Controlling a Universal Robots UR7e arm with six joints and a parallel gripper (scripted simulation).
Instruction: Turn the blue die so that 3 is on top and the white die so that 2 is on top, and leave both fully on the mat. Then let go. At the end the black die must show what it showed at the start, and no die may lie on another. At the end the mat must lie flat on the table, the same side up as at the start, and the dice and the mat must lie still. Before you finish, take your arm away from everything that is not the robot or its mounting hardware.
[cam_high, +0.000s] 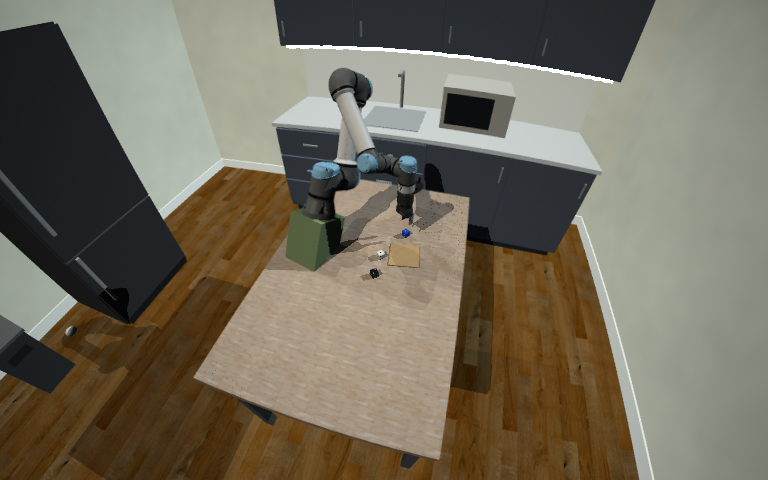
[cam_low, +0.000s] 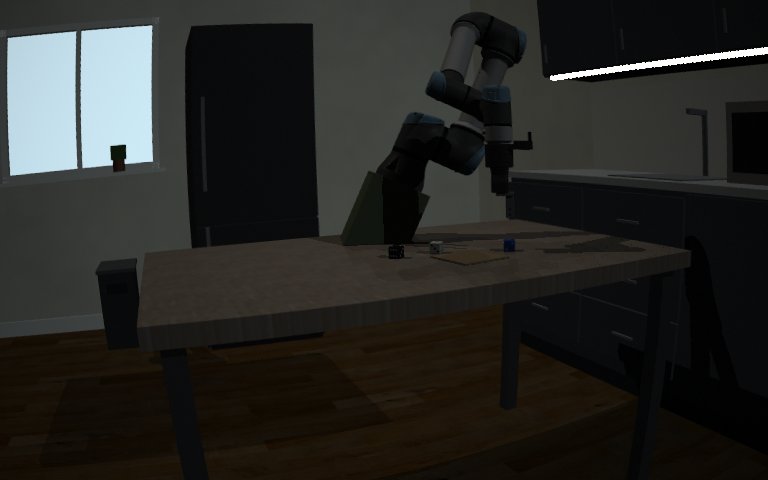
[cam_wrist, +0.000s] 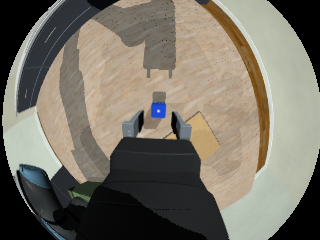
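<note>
Now: the blue die 9 cm below my hand. From my hand the other things lie so: black die 30 cm to the right, 9 cm below, 4 cm behind; white die 19 cm to the right, 9 cm below, 6 cm behind; tan mat 13 cm to the right, 11 cm below, 4 cm ahead.
</note>
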